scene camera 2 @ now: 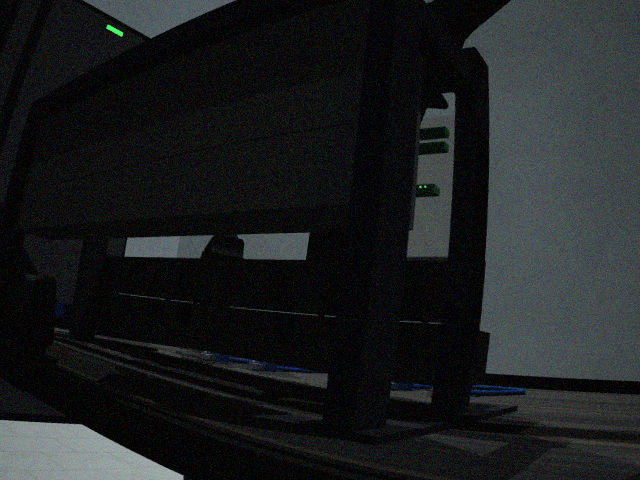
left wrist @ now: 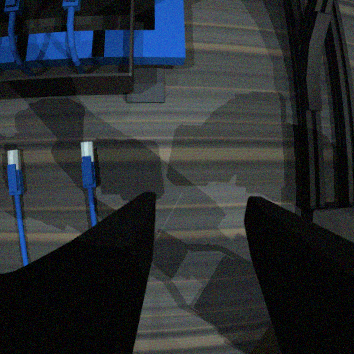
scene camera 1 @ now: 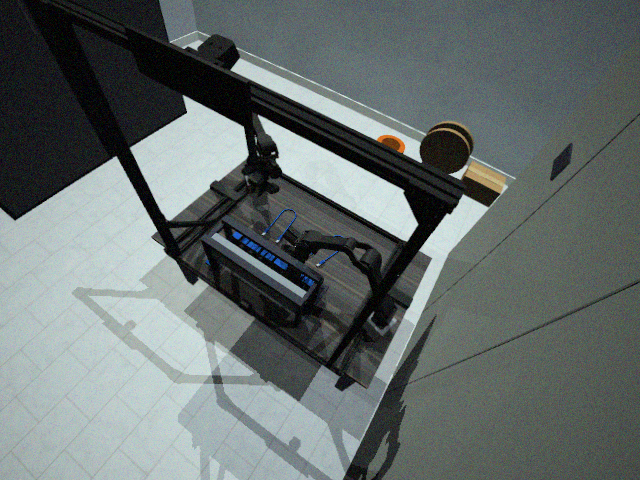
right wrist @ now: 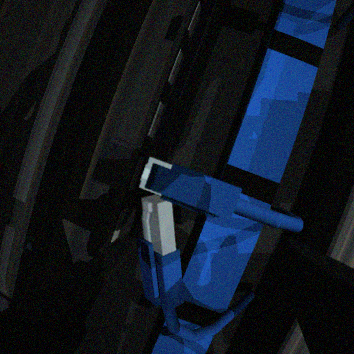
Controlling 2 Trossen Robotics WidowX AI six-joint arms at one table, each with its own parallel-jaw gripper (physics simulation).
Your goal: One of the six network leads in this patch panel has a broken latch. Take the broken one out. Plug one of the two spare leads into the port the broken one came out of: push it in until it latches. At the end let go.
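Frame: origin at the left arm's base, x right, y ahead, z up, level; millimetres.
Where they show: left gripper, fingertip midpoint: (left wrist: pixel 200 206) (scene camera 1: pixel 255 195); right gripper, fingertip midpoint: (right wrist: pixel 209 250); right arm's base, origin of the base link: (scene camera 1: pixel 381 319).
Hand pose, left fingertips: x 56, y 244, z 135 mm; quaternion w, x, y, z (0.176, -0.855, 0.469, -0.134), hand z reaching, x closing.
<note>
Things, the pixels of their top centre, and the offset from my left fingertips. "*": a spot on its surface instead.
- blue loop, surface spot: (scene camera 1: pixel 285 210) * dx -162, dy -23, dz -201 mm
- blue lead, surface spot: (scene camera 1: pixel 328 258) * dx -268, dy +328, dz -200 mm
- blue-booted plug, surface spot: (right wrist: pixel 197 191) * dx -39, dy +356, dz -109 mm
- pale plug, surface spot: (right wrist: pixel 159 225) * dx -42, dy +376, dz -117 mm
- blue cable, surface spot: (scene camera 2: pixel 261 366) * dx -68, dy +156, dz -198 mm
The patch panel (scene camera 1: pixel 270 281) (left wrist: pixel 159 42) stands at the table's front with blue leads plugged into it. Two spare plug ends (left wrist: pixel 14 168) (left wrist: pixel 88 165), blue with pale tips, lie flat on the table and point at the panel; their cable forms a blue loop (scene camera 1: pixel 286 210). Another blue lead (scene camera 1: pixel 328 258) lies by the right arm. My left gripper (scene camera 1: pixel 258 190) (left wrist: pixel 200 206) is open and empty, hanging above the table right of the spare plugs. My right gripper (scene camera 1: pixel 290 249) is open and empty, close at the panel. The right wrist view shows two plugs up close: one blue-booted plug (right wrist: pixel 197 191) lying across and one pale plug (right wrist: pixel 159 225) below it.
A black gantry frame (scene camera 1: pixel 347 138) spans the table, with posts (scene camera 1: pixel 147 200) at the corners. A cable reel (scene camera 1: pixel 446 148), a wooden box (scene camera 1: pixel 484 181) and an orange ring (scene camera 1: pixel 390 142) sit behind the table. Scene camera 2 is very dark; blue cable (scene camera 2: pixel 261 366) shows on the table.
</note>
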